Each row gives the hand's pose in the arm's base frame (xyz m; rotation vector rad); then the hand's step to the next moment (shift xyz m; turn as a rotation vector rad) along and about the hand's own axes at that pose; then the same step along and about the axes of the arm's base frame.
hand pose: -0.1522 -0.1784 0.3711 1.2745 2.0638 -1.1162
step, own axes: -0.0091 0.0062 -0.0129 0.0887 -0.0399 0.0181
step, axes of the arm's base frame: 0.0100 0.0075 0.0114 -0.0767 0.0205 -0.0590
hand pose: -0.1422 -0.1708 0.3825 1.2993 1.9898 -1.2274
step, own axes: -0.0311 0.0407 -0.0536 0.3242 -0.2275 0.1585
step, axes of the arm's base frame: 0.0548 0.0378 0.0326 -0.3611 -0.0175 -0.2264
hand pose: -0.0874 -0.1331 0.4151 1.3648 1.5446 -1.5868
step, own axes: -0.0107 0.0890 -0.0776 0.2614 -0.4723 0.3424
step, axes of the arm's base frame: 0.1056 0.0523 -0.0133 -0.6110 -0.1579 -0.1019
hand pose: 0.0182 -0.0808 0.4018 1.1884 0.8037 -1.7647
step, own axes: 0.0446 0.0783 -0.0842 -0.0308 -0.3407 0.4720
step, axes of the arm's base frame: 0.0949 0.0242 -0.0750 -0.4871 -0.2420 0.2096
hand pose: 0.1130 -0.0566 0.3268 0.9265 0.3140 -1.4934
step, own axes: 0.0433 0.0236 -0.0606 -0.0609 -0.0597 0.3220
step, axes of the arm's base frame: 0.0483 0.0068 -0.0610 -0.1765 -0.1672 0.2276
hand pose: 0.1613 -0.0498 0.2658 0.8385 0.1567 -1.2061
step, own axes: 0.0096 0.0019 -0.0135 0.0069 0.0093 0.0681
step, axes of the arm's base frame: 0.0096 0.0016 -0.0135 -0.0107 -0.0481 0.0484
